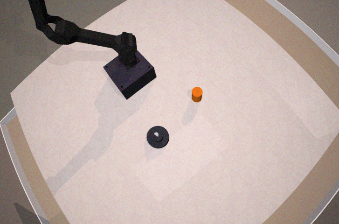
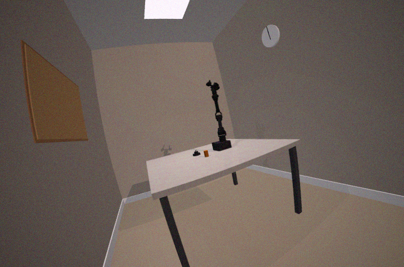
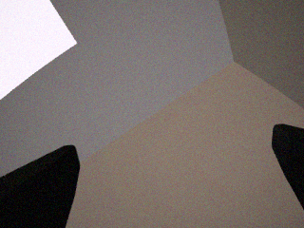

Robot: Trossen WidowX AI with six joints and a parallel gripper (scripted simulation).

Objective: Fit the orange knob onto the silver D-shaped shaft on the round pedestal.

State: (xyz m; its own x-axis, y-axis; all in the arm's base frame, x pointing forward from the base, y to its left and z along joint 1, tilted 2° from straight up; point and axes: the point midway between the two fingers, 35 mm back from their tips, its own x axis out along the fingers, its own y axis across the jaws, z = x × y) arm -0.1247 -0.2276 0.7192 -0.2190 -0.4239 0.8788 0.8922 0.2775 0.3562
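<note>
Right now my gripper tip is 790 mm above the orange knob, 430 mm short of it and 350 mm to the right of it. The rest, counted from my gripper tip: round pedestal: 800 mm below, 460 mm ahead, 130 mm to the left.
</note>
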